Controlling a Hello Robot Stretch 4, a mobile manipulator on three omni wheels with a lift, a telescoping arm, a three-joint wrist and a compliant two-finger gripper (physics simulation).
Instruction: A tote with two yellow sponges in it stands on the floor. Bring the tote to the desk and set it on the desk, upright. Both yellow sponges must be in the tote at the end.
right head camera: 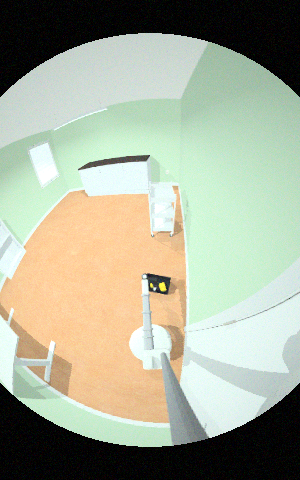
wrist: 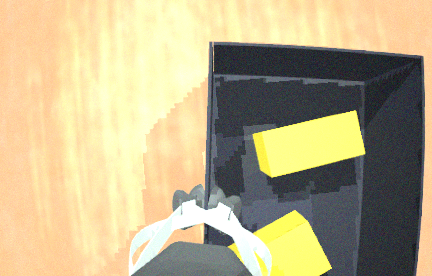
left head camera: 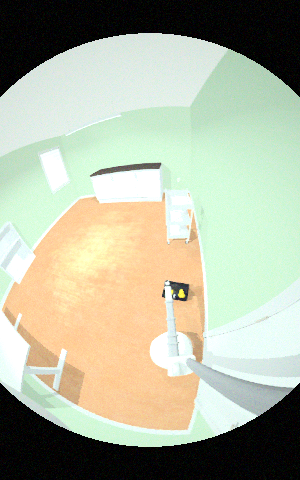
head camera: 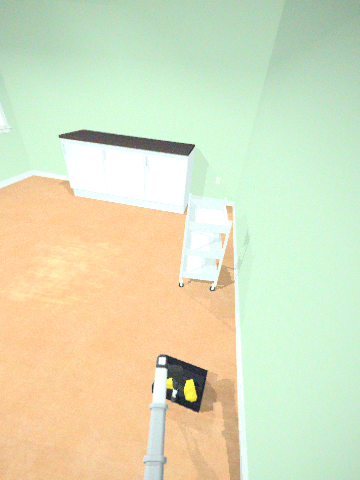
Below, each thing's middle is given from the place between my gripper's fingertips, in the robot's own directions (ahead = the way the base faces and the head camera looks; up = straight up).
The black tote [head camera: 199,375] is 9 cm ahead of my hand, 4 cm to the right of it and 1 cm below it.
